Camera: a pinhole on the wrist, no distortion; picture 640 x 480 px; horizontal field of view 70.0 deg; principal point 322.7 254.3 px. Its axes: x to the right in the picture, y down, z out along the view. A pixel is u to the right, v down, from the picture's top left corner.
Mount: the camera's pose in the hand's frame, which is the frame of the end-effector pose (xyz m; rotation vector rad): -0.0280 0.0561 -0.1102 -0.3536 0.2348 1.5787
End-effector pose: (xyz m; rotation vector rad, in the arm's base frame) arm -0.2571 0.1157 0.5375 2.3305 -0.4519 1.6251
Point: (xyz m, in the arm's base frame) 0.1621 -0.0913 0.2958
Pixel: 108.2 254.8
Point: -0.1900 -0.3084 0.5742
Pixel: 515.1 68.3
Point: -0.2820 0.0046 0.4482
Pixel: 296.9 357.7
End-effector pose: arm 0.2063 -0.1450 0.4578 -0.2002 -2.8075 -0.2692
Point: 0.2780 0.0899 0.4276
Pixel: 543.3 264.5
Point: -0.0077 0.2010 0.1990
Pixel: 330.2 52.8
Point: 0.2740 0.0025 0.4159
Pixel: 390.8 299.8
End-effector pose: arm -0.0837 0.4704 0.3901 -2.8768 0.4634 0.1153
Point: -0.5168 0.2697 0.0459
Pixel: 466.7 460.2
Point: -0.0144 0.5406 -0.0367
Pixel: 80.8 104.1
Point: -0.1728 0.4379 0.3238
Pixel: 194.8 327.1
